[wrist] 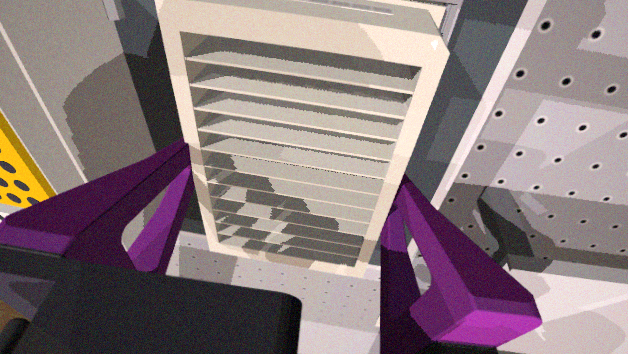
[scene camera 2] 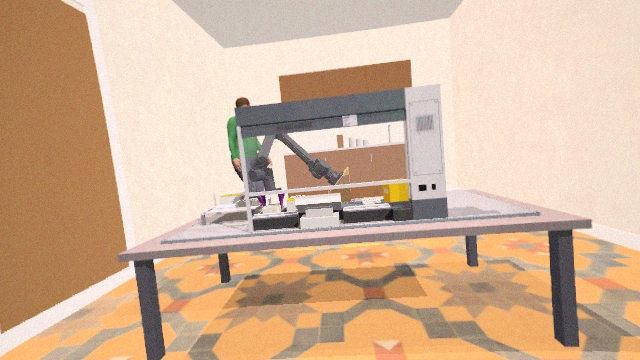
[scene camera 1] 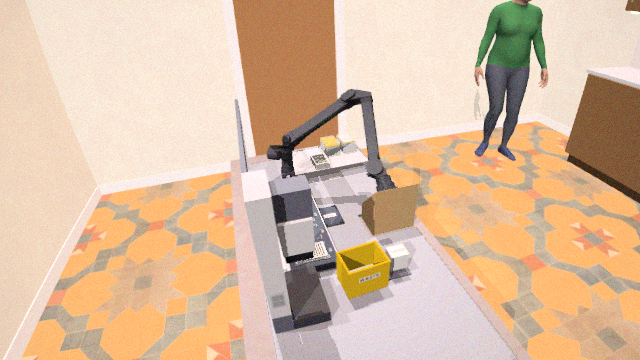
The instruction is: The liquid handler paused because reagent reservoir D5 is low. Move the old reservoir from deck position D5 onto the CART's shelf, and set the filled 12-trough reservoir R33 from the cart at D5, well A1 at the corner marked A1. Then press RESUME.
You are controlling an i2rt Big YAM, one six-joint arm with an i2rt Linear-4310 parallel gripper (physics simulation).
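Frame: origin at the arm's base, x ahead, y left, z up, level; millimetres.
Where they show: gripper, between the fingertips: (wrist: pixel 296 159); arm's base, origin of its link: (scene camera 1: pixel 387 194).
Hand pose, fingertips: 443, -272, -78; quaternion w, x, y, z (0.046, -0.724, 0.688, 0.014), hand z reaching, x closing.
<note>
Each offset is from my fingertips to the top centre of the thing, as dx, dy, dz. "*": to the spot under its first point.
The old reservoir {+3, +0, +18} (wrist: pixel 305 50) (scene camera 2: pixel 271 208), a cream tray with a row of long troughs, sits at the deck of the liquid handler (scene camera 1: pixel 260 235) (scene camera 2: pixel 425 145). My gripper (wrist: pixel 296 159) (scene camera 2: pixel 272 201) has its purple fingertips against the reservoir's two long side walls, shut on it. In scene camera 1 the handler hides the fingertips. The cart (scene camera 1: pixel 350 162) (scene camera 2: pixel 227 216) is a low white platform beyond the deck. A small tray with dark cells {-191, -234, +26} (scene camera 1: pixel 320 160) stands on it; whether it is R33 cannot be read. The RESUME button and the A1 mark cannot be made out.
Yellow-topped boxes {-274, -385, +65} (scene camera 1: pixel 329 145) stand on the cart. A yellow waste bin {-248, +626, +69} (scene camera 1: pixel 362 282) (scene camera 2: pixel 396 191), a white box {-390, +590, +39} (scene camera 1: pixel 398 255) and a brown panel (scene camera 1: pixel 395 210) stand on the table. A yellow perforated rack {* +0, +91, +45} (wrist: pixel 17 175) is left of the gripper. A person (scene camera 1: pixel 515 40) stands beyond the table.
</note>
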